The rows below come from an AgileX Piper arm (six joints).
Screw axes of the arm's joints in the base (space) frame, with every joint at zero. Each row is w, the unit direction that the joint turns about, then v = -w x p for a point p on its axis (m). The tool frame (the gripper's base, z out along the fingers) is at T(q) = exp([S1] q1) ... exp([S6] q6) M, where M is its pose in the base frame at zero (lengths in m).
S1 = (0, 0, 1, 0.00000, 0.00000, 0.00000)
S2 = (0, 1, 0, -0.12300, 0.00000, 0.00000)
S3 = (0, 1, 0, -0.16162, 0.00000, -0.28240)
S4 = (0.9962, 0, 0.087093, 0.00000, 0.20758, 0.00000)
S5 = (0, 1, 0, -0.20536, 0.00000, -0.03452)
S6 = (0.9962, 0, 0.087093, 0.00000, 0.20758, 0.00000)
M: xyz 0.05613 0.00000 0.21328 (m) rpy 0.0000 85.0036 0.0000 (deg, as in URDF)
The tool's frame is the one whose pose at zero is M.
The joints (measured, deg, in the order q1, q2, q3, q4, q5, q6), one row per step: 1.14 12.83 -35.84 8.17 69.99 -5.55; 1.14 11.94 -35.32 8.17 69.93 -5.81; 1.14 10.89 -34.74 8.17 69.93 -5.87; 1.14 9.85 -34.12 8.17 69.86 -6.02; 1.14 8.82 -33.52 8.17 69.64 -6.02; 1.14 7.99 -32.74 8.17 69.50 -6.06; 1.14 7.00 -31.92 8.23 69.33 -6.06; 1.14 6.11 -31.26 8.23 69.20 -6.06; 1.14 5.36 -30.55 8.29 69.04 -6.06; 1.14 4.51 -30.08 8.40 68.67 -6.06; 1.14 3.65 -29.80 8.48 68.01 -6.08; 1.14 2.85 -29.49 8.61 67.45 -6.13; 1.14 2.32 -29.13 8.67 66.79 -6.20
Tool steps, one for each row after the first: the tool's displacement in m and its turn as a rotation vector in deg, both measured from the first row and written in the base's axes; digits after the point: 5 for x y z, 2 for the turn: -0.00197 -0.00004 -0.00229 -0.18 -0.47 0.16; -0.00434 -0.00009 -0.00495 -0.22 -0.95 0.20; -0.00648 -0.00014 -0.00775 -0.31 -1.46 0.29; -0.00840 -0.00019 -0.01030 -0.29 -2.11 0.26; -0.00948 -0.00023 -0.01386 -0.30 -2.30 0.27; -0.01087 -0.00018 -0.01757 -0.23 -2.64 0.27; -0.01219 -0.00022 -0.02059 -0.22 -3.00 0.26; -0.01297 -0.00016 -0.02382 -0.15 -3.19 0.27; -0.01414 -0.00005 -0.02564 -0.02 -3.94 0.27; -0.01533 -0.00001 -0.02619 0.11 -5.17 0.24; -0.01641 0.00010 -0.02700 0.24 -6.22 0.26; -0.01657 0.00013 -0.02792 0.30 -7.05 0.24
